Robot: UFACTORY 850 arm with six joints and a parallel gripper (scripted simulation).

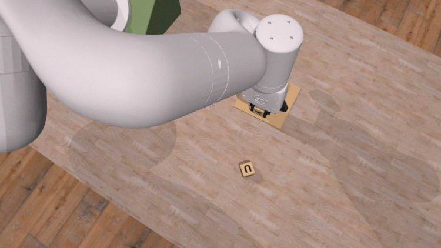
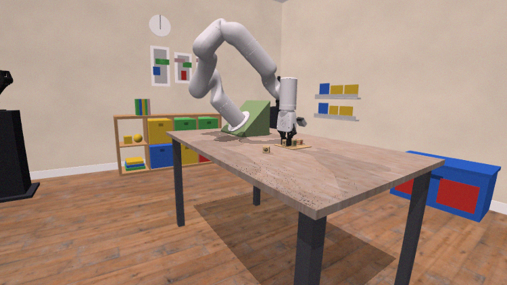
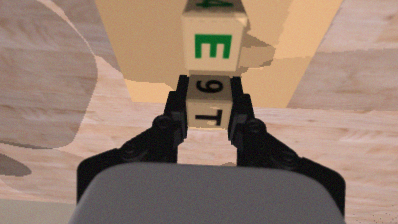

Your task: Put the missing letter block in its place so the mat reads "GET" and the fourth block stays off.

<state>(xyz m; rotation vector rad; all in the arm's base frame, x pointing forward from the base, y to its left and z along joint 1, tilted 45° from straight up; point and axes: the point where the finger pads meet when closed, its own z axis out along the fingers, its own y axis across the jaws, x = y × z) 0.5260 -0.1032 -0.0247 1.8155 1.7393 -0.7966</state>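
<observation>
Right now the block is 1 cm below my hand. Also, from my hand: tan mat (5 cm to the left, 3 cm below).
</observation>
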